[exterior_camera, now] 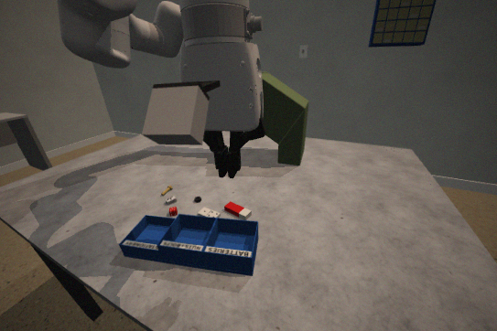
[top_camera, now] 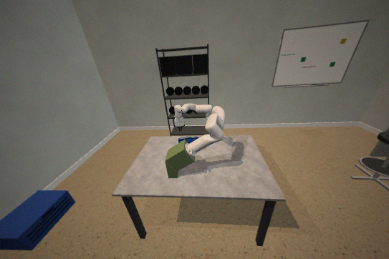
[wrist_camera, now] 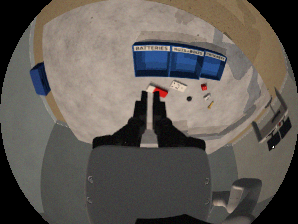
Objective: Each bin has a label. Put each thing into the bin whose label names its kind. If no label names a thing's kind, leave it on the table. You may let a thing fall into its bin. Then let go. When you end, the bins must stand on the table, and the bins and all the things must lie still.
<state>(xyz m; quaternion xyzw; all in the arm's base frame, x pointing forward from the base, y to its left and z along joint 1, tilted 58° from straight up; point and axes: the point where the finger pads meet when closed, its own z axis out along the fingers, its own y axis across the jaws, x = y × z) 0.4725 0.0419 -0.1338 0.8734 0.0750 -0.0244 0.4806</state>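
The small silver piece is 8 cm behind my hand, 23 cm to the right of it and 18 cm below it. The rest, counted from my hand: blue bin: 2 cm ahead, 8 cm to the right, 17 cm below; white domino: 7 cm behind, 10 cm to the right, 19 cm below; red-and-white eraser: 10 cm behind, 3 cm to the right, 18 cm below.
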